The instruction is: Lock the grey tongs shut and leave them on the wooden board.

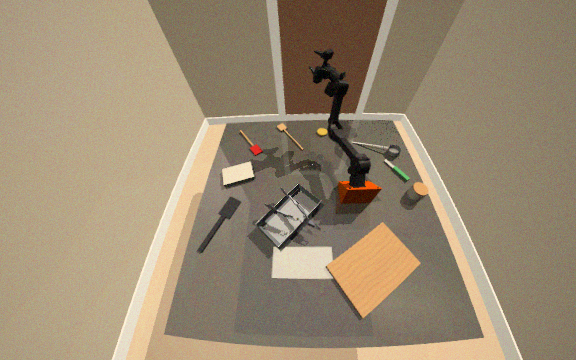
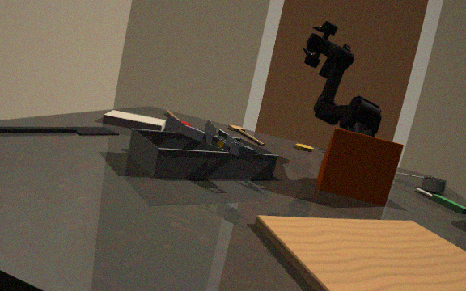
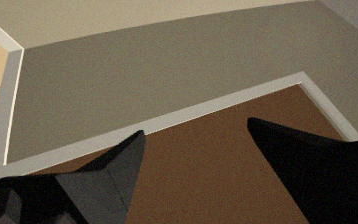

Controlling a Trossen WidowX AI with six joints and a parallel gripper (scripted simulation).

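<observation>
My gripper tip is 790 mm to the right of the yellow mark, 370 mm above it and 130 mm short of it. The rest, counted from my gripper tip: pale block 470 mm to the left, 470 mm ahead, 420 mm below; then red tool 430 mm below, 420 mm ahead, 220 mm to the left; then green-handled tool 480 mm to the left, 480 mm behind, 430 mm below.
</observation>
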